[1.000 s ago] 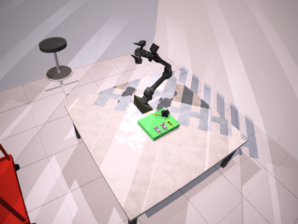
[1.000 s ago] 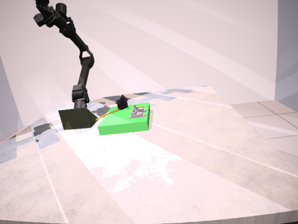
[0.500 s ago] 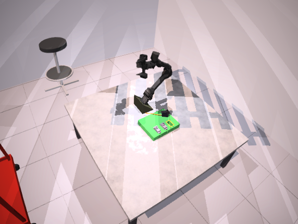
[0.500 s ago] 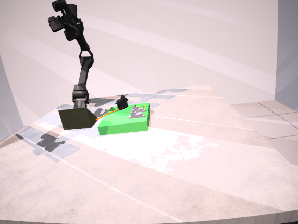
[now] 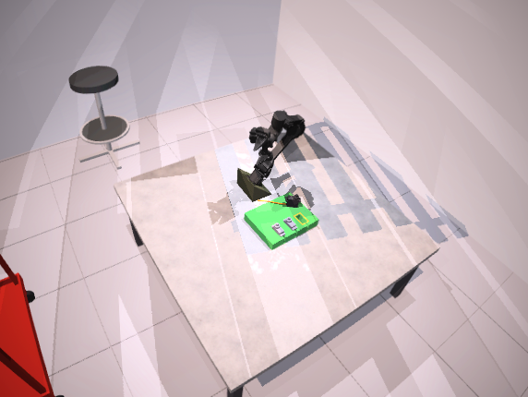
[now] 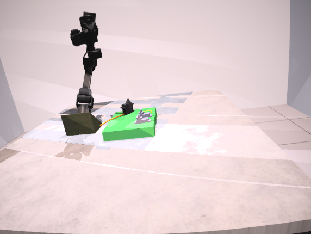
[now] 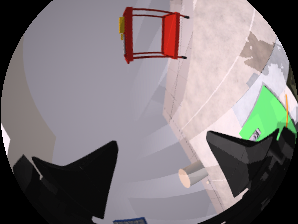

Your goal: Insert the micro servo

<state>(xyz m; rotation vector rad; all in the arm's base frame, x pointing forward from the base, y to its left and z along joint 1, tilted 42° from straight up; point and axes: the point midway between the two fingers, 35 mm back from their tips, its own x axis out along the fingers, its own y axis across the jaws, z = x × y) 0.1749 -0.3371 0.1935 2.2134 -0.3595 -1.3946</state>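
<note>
My gripper tip is 20 mm short of the green deck, 150 mm to the right of it and 420 mm above it.
</note>
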